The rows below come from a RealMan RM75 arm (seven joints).
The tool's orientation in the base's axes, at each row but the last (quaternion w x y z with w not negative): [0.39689 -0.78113 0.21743 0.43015]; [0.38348 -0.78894 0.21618 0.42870]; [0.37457 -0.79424 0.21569 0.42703]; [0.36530 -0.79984 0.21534 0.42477]
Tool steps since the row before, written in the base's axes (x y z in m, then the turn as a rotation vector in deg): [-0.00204 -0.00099 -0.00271 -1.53 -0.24 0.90]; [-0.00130 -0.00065 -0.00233 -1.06 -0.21 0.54]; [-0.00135 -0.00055 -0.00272 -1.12 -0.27 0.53]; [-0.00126 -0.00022 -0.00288 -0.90 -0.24 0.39]
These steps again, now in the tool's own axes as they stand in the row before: [0.00119 0.00315 0.00107 -1.58 0.79 0.29]; [0.00127 0.00225 0.00094 -1.02 0.61 0.19]; [0.00157 0.00236 0.00123 -1.05 0.69 0.18]; [0.00173 0.00212 0.00156 -0.81 0.59 0.14]
